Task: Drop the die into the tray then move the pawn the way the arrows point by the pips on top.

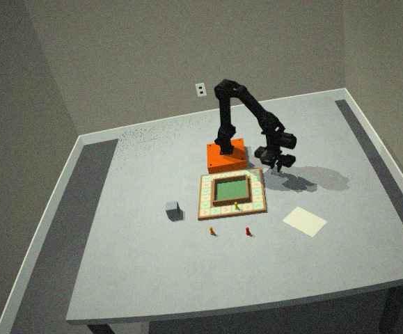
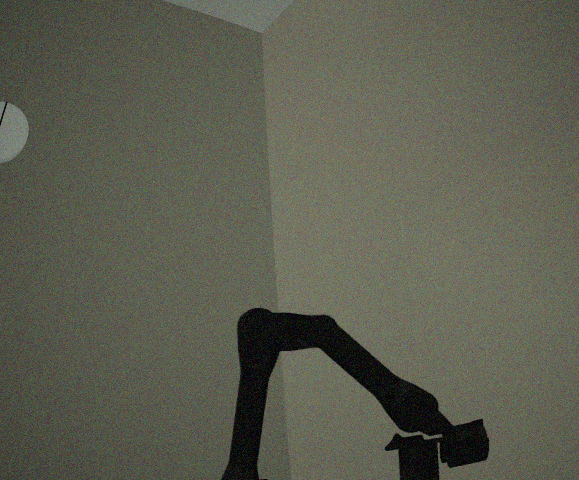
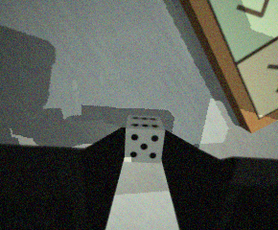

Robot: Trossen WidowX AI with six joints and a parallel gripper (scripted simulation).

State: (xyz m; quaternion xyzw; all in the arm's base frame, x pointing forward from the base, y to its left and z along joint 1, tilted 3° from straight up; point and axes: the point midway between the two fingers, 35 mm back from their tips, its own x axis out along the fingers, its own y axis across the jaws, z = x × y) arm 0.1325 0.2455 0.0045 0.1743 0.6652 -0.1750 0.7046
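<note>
Now: gripper tip 24 cm short of the yellow pawn, 15 cm to the left of it and 2 cm below it. The rest, counted from my gripper tip: green tray 13 cm ahead, 19 cm to the right; cream sheet 31 cm ahead, 13 cm to the left, 1 cm below; white die right at my gripper tip.
</note>
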